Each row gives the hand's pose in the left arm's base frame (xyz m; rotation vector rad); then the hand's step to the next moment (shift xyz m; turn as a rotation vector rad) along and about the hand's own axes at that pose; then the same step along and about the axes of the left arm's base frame.
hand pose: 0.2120 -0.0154 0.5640 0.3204 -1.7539 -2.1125
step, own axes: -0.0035 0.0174 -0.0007 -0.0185 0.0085 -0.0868
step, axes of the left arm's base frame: 0.0059 -0.0018 0.0167 0.0530 -0.0710 -0.0100
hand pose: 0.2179 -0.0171 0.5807 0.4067 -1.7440 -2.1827
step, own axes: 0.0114 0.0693 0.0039 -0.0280 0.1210 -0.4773
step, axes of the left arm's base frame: -0.0072 -0.0155 0.0682 0.2296 -0.4362 0.0159
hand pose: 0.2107 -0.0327 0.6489 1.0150 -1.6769 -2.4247
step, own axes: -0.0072 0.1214 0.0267 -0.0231 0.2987 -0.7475
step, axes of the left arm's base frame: -0.0485 -0.0264 0.1116 0.3071 -0.7368 0.1068
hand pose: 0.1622 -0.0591 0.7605 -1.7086 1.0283 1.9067
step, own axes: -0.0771 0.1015 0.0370 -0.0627 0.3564 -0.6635
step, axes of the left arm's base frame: -0.0822 -0.0256 0.1010 0.2164 -0.7063 0.1597
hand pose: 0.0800 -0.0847 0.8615 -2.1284 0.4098 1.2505
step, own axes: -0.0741 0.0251 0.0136 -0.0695 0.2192 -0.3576
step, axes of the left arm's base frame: -0.0600 -0.0135 0.0502 0.0838 -0.4028 0.1072
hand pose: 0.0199 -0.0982 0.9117 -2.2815 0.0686 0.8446
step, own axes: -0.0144 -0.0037 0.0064 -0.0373 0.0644 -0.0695
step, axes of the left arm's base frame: -0.0139 0.0042 0.0072 -0.0084 -0.0991 0.0220
